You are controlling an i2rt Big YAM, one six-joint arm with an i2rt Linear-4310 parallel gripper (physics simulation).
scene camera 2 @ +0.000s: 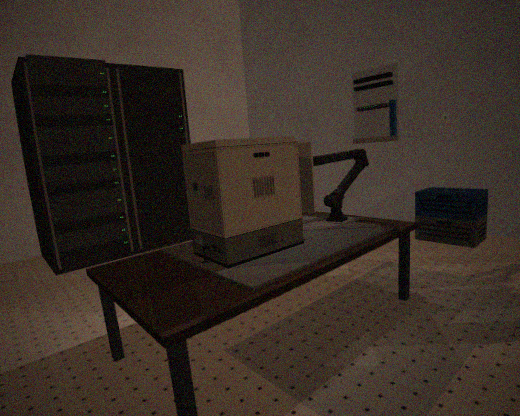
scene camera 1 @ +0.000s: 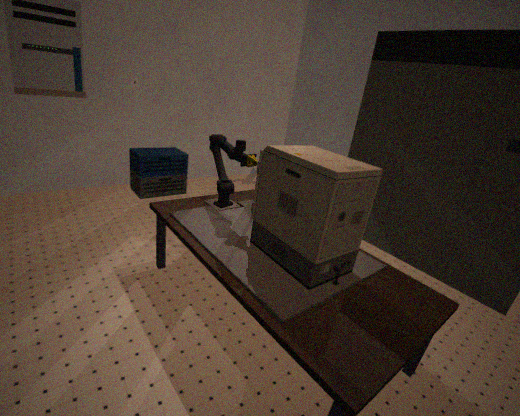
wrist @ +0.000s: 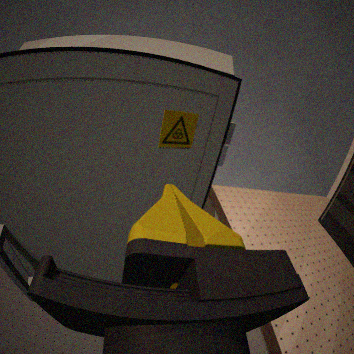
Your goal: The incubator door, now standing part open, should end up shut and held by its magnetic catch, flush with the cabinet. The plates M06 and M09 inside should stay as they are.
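Places are measured from the arm's base along level axes (x ahead, y left, z up), in millimetres.
Pixels of known places: gripper, fingertip midpoint: (wrist: 167,190); arm's base at its link origin: (scene camera 2: 336,220) (scene camera 1: 223,204).
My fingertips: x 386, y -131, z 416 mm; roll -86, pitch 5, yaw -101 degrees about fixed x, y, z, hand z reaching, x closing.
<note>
Ahead of a thing's pixels: the offset from my fingertips to its top centre. "spot": to the spot under its first point. Level surfaces: height alone.
The beige incubator cabinet (scene camera 1: 295,200) (scene camera 2: 260,190) stands on the table. Its door @[spot: dy +56, dx +59, dz +4 mm] (wrist: 100,150) faces the wrist view as a grey panel with a yellow warning label @[dy -23, dx +71, dz +49 mm] (wrist: 178,130); two small blocks show at its right edge. In scene view 2, the door (scene camera 2: 306,177) shows as an upright strip beyond the cabinet's right side and looks part open. My gripper (scene camera 1: 256,160) (wrist: 167,190) is shut and empty, with its yellow tips in front of the door's outer face. Contact with the door cannot be told. Plates M06 and M09 are hidden inside.
The cabinet rests on a grey mat @[dz -415 mm] (scene camera 1: 270,300) (scene camera 2: 250,277) on the brown table @[dz -428 mm] (scene camera 1: 370,310) (scene camera 2: 150,295). A blue-topped crate stack (scene camera 1: 159,170) (scene camera 2: 451,215) stands beyond the arm's end. Dark server racks (scene camera 2: 75,165) stand behind the table.
</note>
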